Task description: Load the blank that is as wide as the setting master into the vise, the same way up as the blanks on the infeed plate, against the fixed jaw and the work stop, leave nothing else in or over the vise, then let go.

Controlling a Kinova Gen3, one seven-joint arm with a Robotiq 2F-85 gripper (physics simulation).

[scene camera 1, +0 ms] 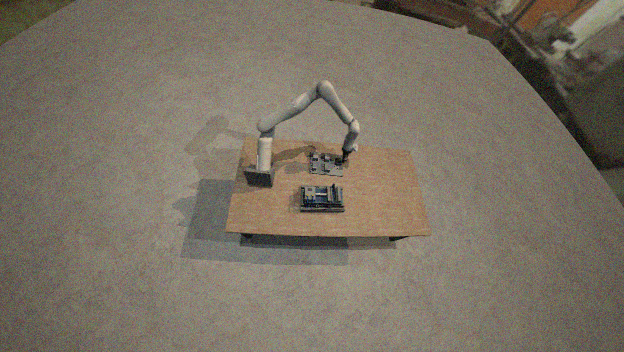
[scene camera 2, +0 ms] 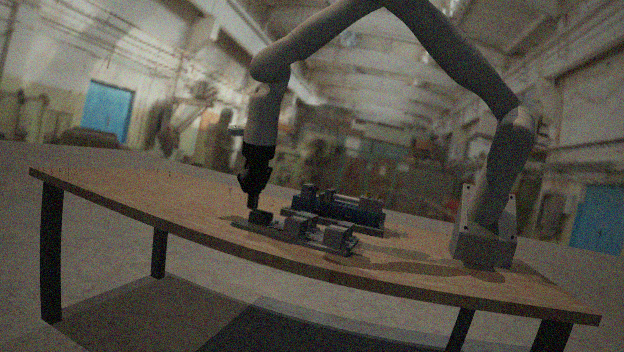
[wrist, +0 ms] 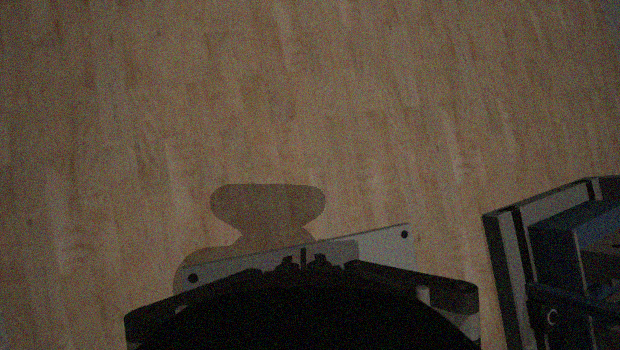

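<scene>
My gripper is shut with nothing between its fingers. It points straight down, with its tips just above a small dark blank at the end of the grey infeed plate. Two more grey blanks stand further along the plate. The blue vise sits beside the plate on the wooden table. A grey block sits at one end of the vise. In the wrist view the gripper body hides the blank.
The arm's grey base is mounted near one table corner. Rows of small pins stand in the table top between the plate and the base.
</scene>
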